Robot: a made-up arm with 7 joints.
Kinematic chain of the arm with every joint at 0, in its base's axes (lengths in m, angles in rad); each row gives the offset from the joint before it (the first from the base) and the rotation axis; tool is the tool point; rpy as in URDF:
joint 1: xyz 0 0 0.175 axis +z
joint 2: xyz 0 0 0 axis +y
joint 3: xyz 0 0 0.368 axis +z
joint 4: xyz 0.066 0 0 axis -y
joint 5: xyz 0.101 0 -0.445 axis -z
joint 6: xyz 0 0 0 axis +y
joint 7: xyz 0.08 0 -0.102 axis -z
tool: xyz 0 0 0 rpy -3.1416 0 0
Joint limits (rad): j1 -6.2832..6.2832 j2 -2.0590..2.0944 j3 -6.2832..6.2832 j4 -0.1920..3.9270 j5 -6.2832..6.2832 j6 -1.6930..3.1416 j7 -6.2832..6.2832
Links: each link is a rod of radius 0.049 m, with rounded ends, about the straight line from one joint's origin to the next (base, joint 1, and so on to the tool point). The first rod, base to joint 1, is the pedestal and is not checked.
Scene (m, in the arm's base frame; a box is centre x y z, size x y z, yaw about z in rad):
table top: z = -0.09
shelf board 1: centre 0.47 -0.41 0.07 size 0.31 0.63 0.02 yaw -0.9
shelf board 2: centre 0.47 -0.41 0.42 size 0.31 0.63 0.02 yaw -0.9
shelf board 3: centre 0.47 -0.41 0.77 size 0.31 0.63 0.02 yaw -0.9
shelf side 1: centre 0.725 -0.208 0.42 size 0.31 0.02 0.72 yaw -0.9
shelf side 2: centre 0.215 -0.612 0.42 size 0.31 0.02 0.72 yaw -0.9
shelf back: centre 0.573 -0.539 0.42 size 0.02 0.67 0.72 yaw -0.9
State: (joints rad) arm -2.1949 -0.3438 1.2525 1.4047 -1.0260 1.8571 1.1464
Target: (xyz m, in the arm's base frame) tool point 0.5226 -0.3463 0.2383
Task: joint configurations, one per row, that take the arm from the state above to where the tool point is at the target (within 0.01 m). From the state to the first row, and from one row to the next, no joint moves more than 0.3 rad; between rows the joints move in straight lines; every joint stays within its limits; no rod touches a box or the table.
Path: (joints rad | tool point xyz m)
1: -2.1225 -0.6071 1.0441 1.2161 -0.9825 2.0426 1.1464 | 0.2539 -0.3390 0.5671
2: -2.0501 -0.8703 0.8358 1.0275 -0.9389 2.2282 1.1464 | 0.1818 -0.2387 0.5724
3: -1.9614 -0.9344 1.1035 0.8902 -0.8969 2.2042 1.1464 | 0.2778 -0.2084 0.4627
4: -1.8726 -0.9986 1.3711 0.7529 -0.8550 2.1803 1.1464 | 0.3281 -0.1568 0.3465
5: -1.7839 -1.0627 1.6388 0.6156 -0.8130 2.1563 1.1464 | 0.3300 -0.1036 0.2383
6: -2.0478 -0.9910 1.7325 0.8198 -0.8670 1.9478 1.1464 | 0.4074 -0.1742 0.2247
7: -2.3116 -0.9193 1.8263 1.0241 -0.9210 1.7394 1.1464 | 0.4732 -0.2557 0.2212
8: -2.5755 -0.8475 1.9200 1.2283 -0.9750 1.5309 1.1464 | 0.5226 -0.3463 0.2383

